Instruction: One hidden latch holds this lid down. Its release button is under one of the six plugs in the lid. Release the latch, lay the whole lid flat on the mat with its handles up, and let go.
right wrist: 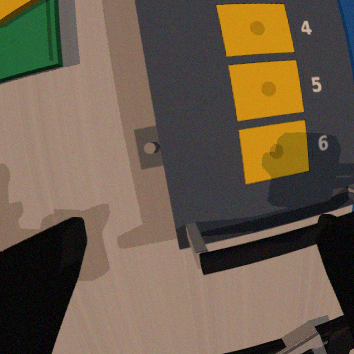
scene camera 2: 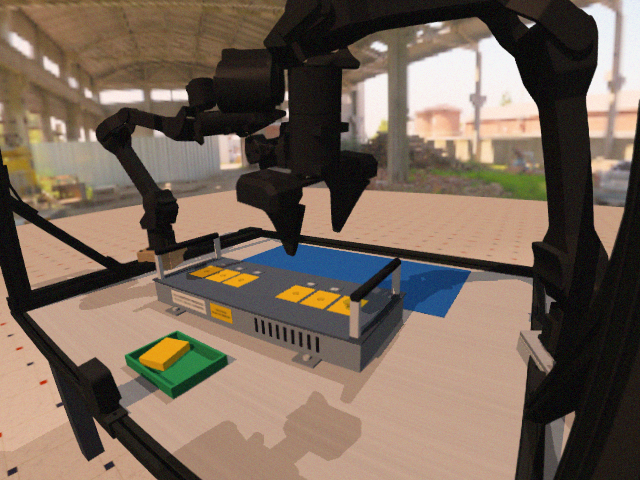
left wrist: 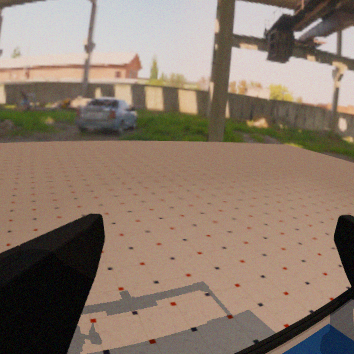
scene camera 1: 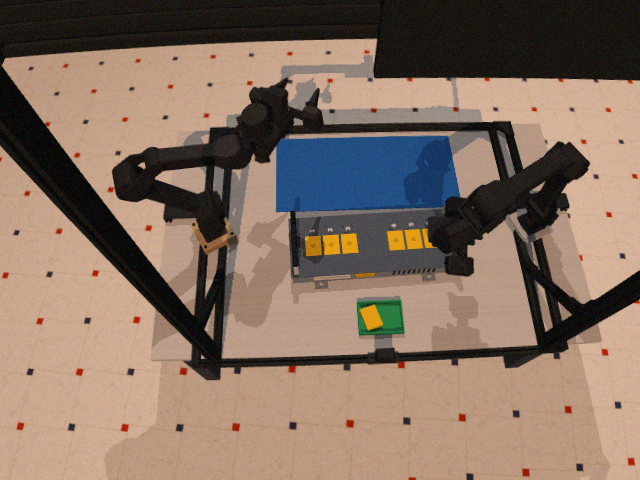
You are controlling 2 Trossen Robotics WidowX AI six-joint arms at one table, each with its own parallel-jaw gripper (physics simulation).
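Frame: origin at the left arm's base, x right, y ahead, z up, level; millimetres.
Where they show: left gripper, fingertip midpoint: (scene camera 2: pixel 280 116) (left wrist: pixel 225 229) (scene camera 1: pixel 303 83); right gripper, fingertip midpoint: (right wrist: pixel 203 229) (scene camera 2: pixel 315 242); left arm's base, link origin: (scene camera 1: pixel 212 229); right arm's base, link origin: (scene camera 1: pixel 531 222).
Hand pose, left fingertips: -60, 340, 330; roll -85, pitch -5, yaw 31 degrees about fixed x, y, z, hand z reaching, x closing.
Note:
Things, the pixels of their top centre, and the offset from my left fingertips, as dx, dy, dz. "pt": a spot on its surface instead. Level surfaces: height alone.
- Plug 4, top centre: (right wrist: pixel 256 27) (scene camera 2: pixel 295 293) (scene camera 1: pixel 396 240) +354, +83, -329
- plug 5, top centre: (right wrist: pixel 268 88) (scene camera 2: pixel 320 299) (scene camera 1: pixel 413 239) +376, +127, -329
- plug 6, top centre: (right wrist: pixel 276 150) (scene camera 2: pixel 348 305) (scene camera 1: pixel 431 237) +398, +172, -329
- left handle, surface spot: (scene camera 2: pixel 188 242) (scene camera 1: pixel 296 238) pt +235, -165, -270
- right handle, surface spot: (right wrist: pixel 260 250) (scene camera 2: pixel 364 283) pt +458, +195, -267
- blue mat, surface height: dz -376
- green tray, top centre: (right wrist: pixel 9 15) (scene camera 2: pixel 174 355) (scene camera 1: pixel 380 316) +508, -68, -361
- loose yellow block, top centre: (scene camera 2: pixel 164 349) (scene camera 1: pixel 371 316) +496, -89, -361
The grey lid (scene camera 1: pixel 372 237) (scene camera 2: pixel 266 285) (right wrist: pixel 190 100) lies on its box, with six yellow plugs in two groups of three. Plug 4 (right wrist: pixel 245 42), plug 5 (right wrist: pixel 250 100) and plug 6 (scene camera 2: pixel 338 305) (right wrist: pixel 255 160) are at the right end; a shadow crosses plug 6. The left handle (scene camera 1: pixel 294 242) (scene camera 2: pixel 188 242) and right handle (scene camera 2: pixel 376 279) (right wrist: pixel 260 250) stand up. My right gripper (scene camera 2: pixel 315 241) (right wrist: pixel 203 229) is open and empty, high above the lid's right part. My left gripper (scene camera 1: pixel 301 85) (left wrist: pixel 225 229) is open and empty, beyond the table's far edge.
The blue mat (scene camera 1: pixel 361 173) (scene camera 2: pixel 439 304) lies behind the box. A green tray (scene camera 1: pixel 392 316) (scene camera 2: pixel 173 390) (right wrist: pixel 30 55) with a loose yellow block (scene camera 1: pixel 371 317) (scene camera 2: pixel 164 352) stands in front. Black frame bars (scene camera 1: pixel 294 359) border the table.

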